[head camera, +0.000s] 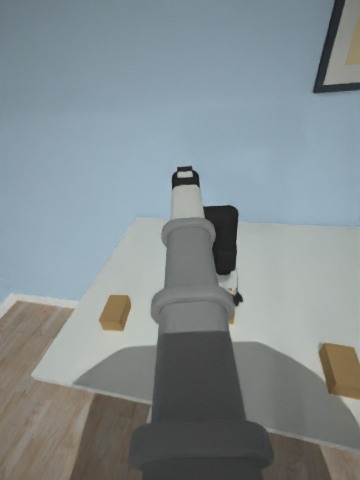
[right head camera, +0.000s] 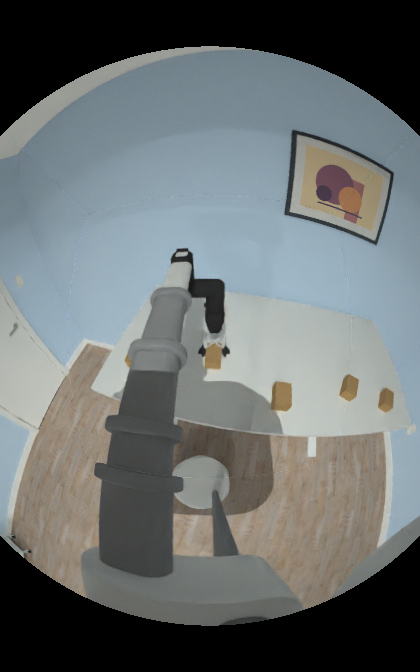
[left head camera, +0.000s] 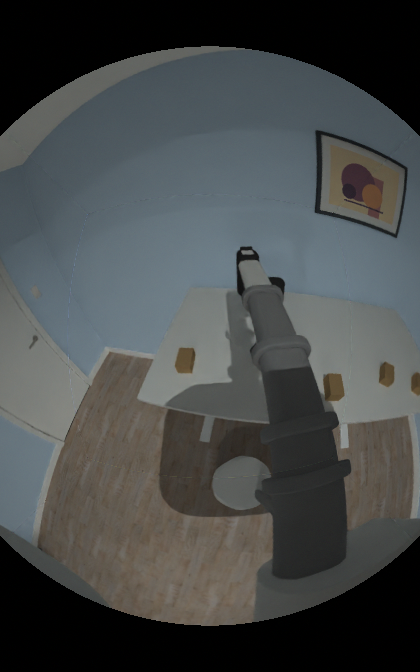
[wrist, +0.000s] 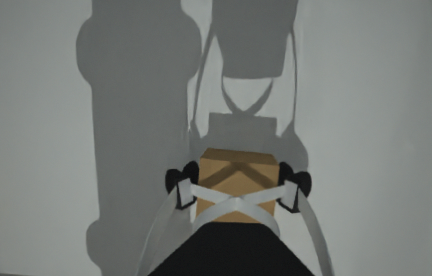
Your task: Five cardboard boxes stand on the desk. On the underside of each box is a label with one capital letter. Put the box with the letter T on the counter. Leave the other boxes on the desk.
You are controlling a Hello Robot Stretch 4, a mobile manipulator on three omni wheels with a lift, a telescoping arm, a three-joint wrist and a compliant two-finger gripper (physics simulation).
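Frame: origin at the robot's base, x ahead, y left, z up, level; millimetres.
Seen in the pictures: gripper, fingertip midpoint: (wrist: pixel 237 177).
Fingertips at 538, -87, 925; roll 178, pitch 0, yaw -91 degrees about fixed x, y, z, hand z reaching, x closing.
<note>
Pixels of each thing's middle, then the offset from my fingertips to it, as dx, dy, dz. Level surfaces: height alone.
- brown cardboard box, body centre: (wrist: pixel 234 206) -20, +2, +23
- desk, its level: dz -2
- second box, body centre: (head camera: pixel 341 369) -206, -237, +22
My gripper (right head camera: pixel 214 351) (wrist: pixel 237 177) is shut on a brown cardboard box (right head camera: pixel 213 361) (wrist: pixel 237 162), with a black fingertip pad against each side. In the head camera view my arm hides most of this box (head camera: pixel 231 320). The box is at the desk (head camera: pixel 300 280) (left head camera: pixel 200 320) (right head camera: pixel 300 340) (wrist: pixel 370 150); whether it touches the top is hard to tell. One other box (head camera: pixel 115 312) (left head camera: pixel 185 360) (right head camera: pixel 128 360) stands at the left. A second box (head camera: pixel 342 370) (left head camera: pixel 333 387) (right head camera: pixel 282 396), a third (left head camera: pixel 386 374) (right head camera: pixel 349 387) and a fourth (left head camera: pixel 416 383) (right head camera: pixel 386 400) stand to the right. No letters show. No counter can be made out.
My telescoping arm (head camera: pixel 192 370) (left head camera: pixel 305 480) (right head camera: pixel 140 480) reaches over the desk's front edge. A blue wall with a framed picture (head camera: pixel 345 50) (left head camera: pixel 360 185) (right head camera: pixel 340 187) is behind the desk. A round pale object (left head camera: pixel 240 482) (right head camera: pixel 200 482) is low in front of it.
</note>
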